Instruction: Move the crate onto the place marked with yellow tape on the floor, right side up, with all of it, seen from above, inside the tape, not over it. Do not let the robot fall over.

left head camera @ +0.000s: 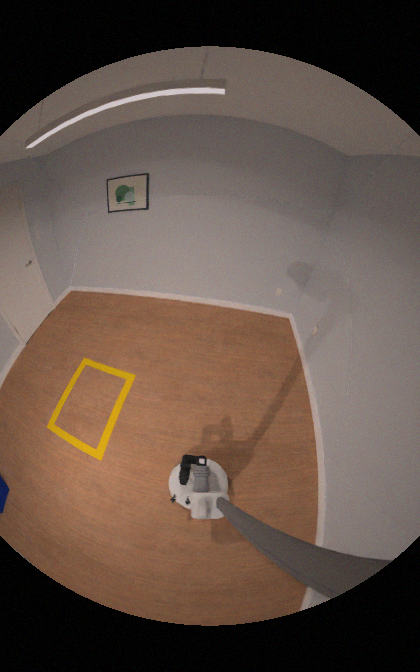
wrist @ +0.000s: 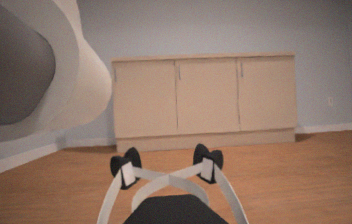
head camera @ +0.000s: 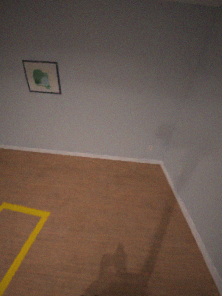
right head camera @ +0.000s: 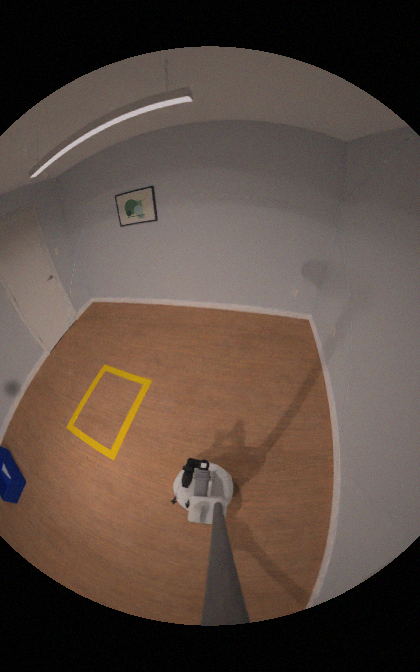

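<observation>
A blue crate stands on the floor at the far left edge of both side head views, cut off by the edge. Its upper side looks open in the right head view. The yellow tape marks a four-sided outline on the floor, left of the robot, with bare floor inside. My gripper is open and empty, its fingertips wide apart in the wrist view. It is beside the robot's base, apart from the crate and the tape. The crate does not show in the wrist view.
The robot's white base stands right of the tape, with a wall to its right. A low beige cabinet stands against a wall in the wrist view. A door is at the left, beyond the tape.
</observation>
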